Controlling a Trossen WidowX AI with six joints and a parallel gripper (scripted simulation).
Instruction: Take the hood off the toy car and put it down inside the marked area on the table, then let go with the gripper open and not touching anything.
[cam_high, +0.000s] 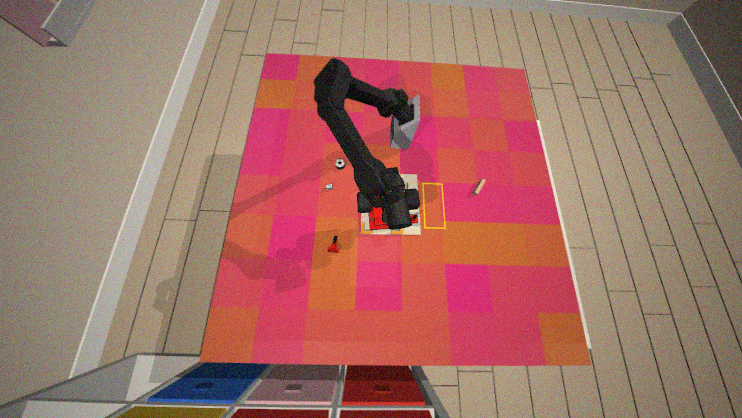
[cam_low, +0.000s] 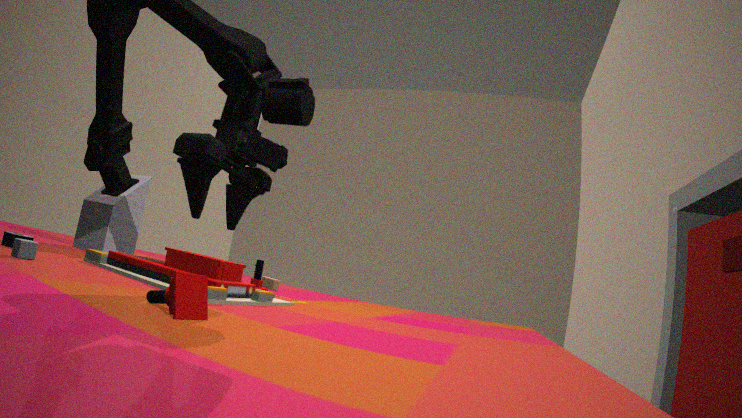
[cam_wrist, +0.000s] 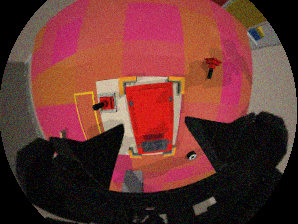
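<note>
Right now the red hood is 60 mm below my gripper tip. The rest, counted from my gripper tip: beige peg: 140 mm behind, 390 mm to the left, 80 mm below; then grey ring: 200 mm behind, 180 mm to the right, 90 mm below.
</note>
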